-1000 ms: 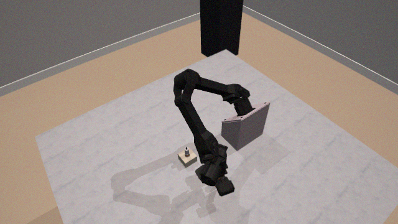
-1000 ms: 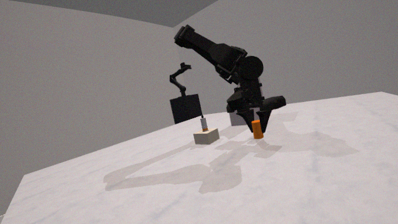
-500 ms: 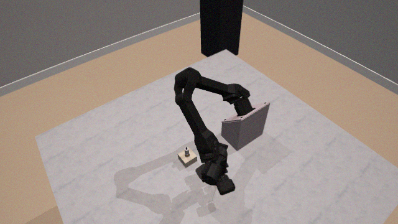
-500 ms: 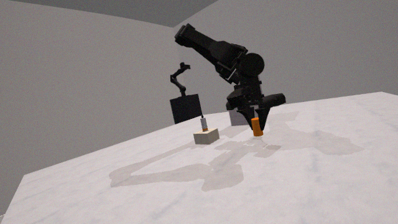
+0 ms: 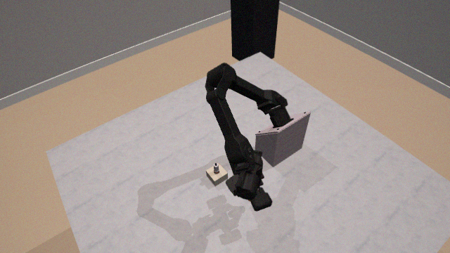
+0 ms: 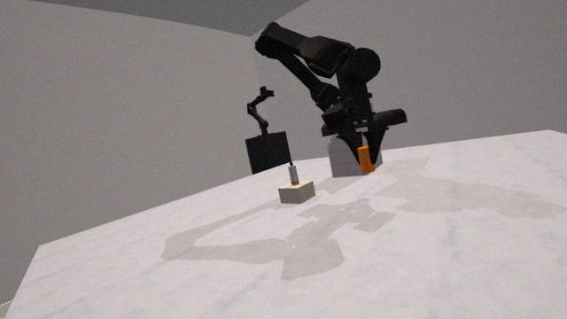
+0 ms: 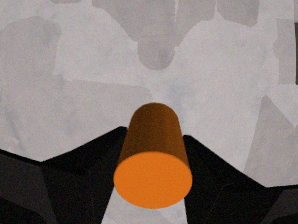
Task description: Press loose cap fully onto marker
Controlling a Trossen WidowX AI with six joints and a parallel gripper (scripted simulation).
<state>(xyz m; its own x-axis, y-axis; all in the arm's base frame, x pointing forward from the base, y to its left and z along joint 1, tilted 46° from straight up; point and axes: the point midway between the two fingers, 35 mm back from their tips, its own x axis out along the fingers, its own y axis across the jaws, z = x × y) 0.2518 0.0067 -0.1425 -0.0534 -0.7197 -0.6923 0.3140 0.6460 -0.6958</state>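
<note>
Now: the beige holder block 2 cm ahead of my gripper tip, 18 cm to the right of it and 5 cm below it. From my gripper tip the other things lie so: orange cap 1 cm above.
</note>
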